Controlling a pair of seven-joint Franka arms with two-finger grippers.
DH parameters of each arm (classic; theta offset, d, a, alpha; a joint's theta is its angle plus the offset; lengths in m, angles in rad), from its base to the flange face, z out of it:
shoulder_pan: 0 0.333 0 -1.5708
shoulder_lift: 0 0 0 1.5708
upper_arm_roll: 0 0.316 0.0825 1.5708
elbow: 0 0 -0.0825 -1.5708
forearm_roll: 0 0.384 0 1.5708
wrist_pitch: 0 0 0.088 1.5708
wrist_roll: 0 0.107 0 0
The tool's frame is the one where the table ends.
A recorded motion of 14 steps. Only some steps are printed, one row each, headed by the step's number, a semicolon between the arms.
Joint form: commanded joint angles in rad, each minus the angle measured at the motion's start. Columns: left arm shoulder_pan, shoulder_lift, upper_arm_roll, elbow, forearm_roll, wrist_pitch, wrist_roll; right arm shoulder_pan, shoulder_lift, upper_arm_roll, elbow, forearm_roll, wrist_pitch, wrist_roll.
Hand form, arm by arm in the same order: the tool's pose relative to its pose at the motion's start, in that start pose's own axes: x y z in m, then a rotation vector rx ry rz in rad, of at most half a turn. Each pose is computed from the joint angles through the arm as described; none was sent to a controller.
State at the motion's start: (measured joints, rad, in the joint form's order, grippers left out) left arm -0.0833 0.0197 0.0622 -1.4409 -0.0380 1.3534 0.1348; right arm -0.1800 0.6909 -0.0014 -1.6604 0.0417 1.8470 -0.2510
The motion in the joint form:
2: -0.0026 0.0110 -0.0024 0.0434 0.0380 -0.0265 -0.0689; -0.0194 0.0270 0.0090 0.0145 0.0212 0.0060 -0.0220
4: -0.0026 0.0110 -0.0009 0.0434 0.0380 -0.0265 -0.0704; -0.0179 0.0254 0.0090 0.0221 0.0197 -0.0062 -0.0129
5: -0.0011 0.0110 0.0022 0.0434 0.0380 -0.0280 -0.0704; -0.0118 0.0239 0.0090 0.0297 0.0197 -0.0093 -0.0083
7: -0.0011 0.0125 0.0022 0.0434 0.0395 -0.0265 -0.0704; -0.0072 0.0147 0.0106 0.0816 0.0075 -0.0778 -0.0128
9: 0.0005 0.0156 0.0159 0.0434 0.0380 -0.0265 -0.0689; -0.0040 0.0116 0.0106 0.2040 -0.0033 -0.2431 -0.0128
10: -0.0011 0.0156 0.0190 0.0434 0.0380 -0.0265 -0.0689; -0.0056 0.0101 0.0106 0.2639 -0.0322 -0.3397 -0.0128
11: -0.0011 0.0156 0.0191 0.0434 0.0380 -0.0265 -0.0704; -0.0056 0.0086 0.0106 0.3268 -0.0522 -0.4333 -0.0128
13: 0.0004 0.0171 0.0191 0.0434 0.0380 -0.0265 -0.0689; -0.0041 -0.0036 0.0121 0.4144 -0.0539 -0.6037 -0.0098
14: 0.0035 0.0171 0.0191 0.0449 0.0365 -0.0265 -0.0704; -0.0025 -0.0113 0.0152 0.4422 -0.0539 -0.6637 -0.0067
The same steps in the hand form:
2: -0.0015 -0.0012 -0.0114 0.0387 0.0020 -0.0721; 0.0054 0.0071 0.0090 0.0320 0.0022 -0.0074
4: -0.0016 -0.0020 -0.0114 0.0386 0.0020 -0.0750; 0.0051 0.0060 0.0055 0.0309 -0.0015 -0.0006
5: -0.0021 -0.0043 -0.0114 0.0380 0.0007 -0.0797; 0.0065 0.0022 0.0013 0.0266 0.0033 -0.0018
7: -0.0014 -0.0046 -0.0107 0.0396 0.0005 -0.0800; 0.0047 -0.0024 -0.0232 0.0160 -0.0074 -0.0181
9: -0.0014 -0.0126 -0.0095 0.0369 -0.0021 -0.0935; -0.0028 -0.0077 -0.0693 0.0147 -0.0490 -0.0279
10: -0.0015 -0.0133 -0.0095 0.0368 -0.0020 -0.0950; -0.0115 -0.0065 -0.0905 -0.0038 -0.0900 -0.0283
11: -0.0015 -0.0134 -0.0095 0.0368 -0.0020 -0.0966; -0.0210 -0.0072 -0.1132 -0.0159 -0.1232 -0.0266
13: -0.0011 -0.0143 -0.0088 0.0366 -0.0035 -0.0966; -0.0434 -0.0152 -0.1473 -0.0009 -0.1922 -0.0232
14: -0.0014 -0.0157 -0.0095 0.0350 -0.0017 -0.1008; -0.0528 -0.0206 -0.1596 0.0041 -0.2162 -0.0235

